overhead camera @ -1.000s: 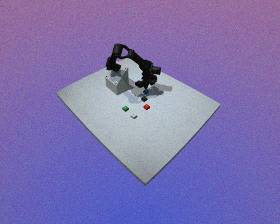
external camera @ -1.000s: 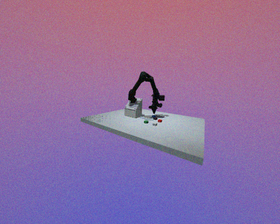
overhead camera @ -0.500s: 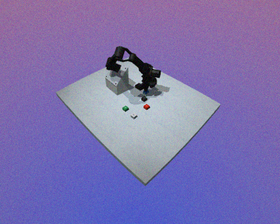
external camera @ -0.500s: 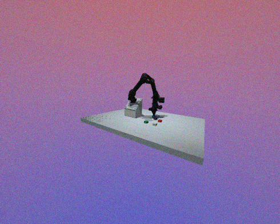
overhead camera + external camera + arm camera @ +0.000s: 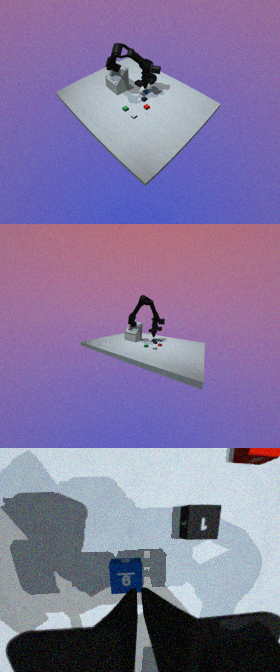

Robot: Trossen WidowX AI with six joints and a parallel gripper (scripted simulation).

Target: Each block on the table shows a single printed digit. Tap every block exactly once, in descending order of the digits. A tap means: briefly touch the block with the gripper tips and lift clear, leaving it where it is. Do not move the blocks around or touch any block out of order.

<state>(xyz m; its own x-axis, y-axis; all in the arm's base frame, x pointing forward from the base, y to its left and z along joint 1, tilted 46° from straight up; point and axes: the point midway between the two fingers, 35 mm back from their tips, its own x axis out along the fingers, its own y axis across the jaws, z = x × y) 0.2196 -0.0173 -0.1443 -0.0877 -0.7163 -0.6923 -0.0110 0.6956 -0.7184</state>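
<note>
Right now my gripper tip is 4 cm above the blue block and 1 cm to the right of it. Also, from my gripper tip: red block (13 cm ahead, 12 cm to the right, 4 cm below); then black block (6 cm to the right, 5 cm ahead, 4 cm below); then green block (24 cm to the right, 4 cm below, 3 cm ahead).
</note>
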